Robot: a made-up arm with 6 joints. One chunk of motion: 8 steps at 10 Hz.
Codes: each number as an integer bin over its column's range. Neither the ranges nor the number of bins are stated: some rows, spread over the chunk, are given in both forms.
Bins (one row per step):
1: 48 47 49 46 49 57
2: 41 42 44 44 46 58
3: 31 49 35 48 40 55
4: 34 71 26 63 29 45
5: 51 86 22 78 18 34
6: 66 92 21 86 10 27
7: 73 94 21 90 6 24
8: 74 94 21 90 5 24
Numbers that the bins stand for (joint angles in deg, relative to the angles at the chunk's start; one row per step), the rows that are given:
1: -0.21 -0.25 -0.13 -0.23 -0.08 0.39
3: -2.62 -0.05 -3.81 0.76 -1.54 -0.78
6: 2.33 4.29 -7.48 19.57 -6.38 -17.18
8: 3.46 4.49 -7.48 21.55 -7.19 -18.94
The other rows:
2: -1.20 -0.76 -1.44 -1.22 -0.57 0.98
4: -2.19 2.17 -6.17 8.18 -3.31 -6.64
5: 0.21 3.69 -7.22 15.61 -5.09 -13.08
7: 3.32 4.49 -7.48 21.55 -7.03 -18.94

